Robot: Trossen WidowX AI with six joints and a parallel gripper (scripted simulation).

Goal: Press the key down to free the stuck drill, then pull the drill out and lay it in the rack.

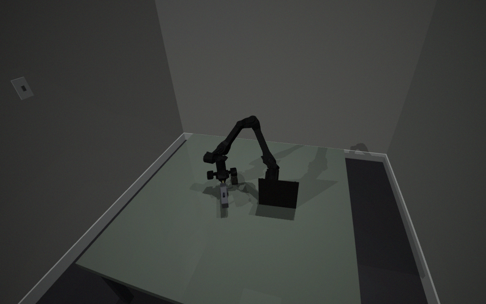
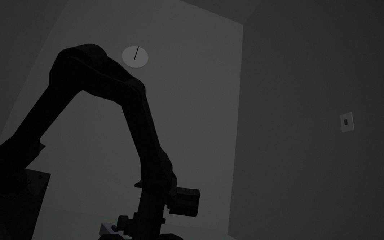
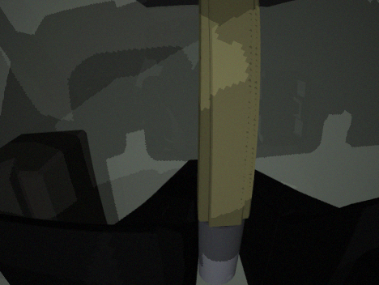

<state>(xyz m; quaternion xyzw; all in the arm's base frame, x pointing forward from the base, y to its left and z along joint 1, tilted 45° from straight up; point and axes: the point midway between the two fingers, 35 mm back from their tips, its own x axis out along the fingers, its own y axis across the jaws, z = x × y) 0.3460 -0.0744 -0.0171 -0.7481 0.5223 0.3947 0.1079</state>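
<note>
My gripper tip is 4 cm below the drill, 3 cm to the right of it and 2 cm past it. The rest, counted from my gripper tip: dark key: 16 cm to the left, 8 cm behind, 4 cm above; then grey block: 13 cm to the left, 7 cm behind, 4 cm above; then dark rack: 6 cm behind, 5 cm to the right, 1 cm above.
</note>
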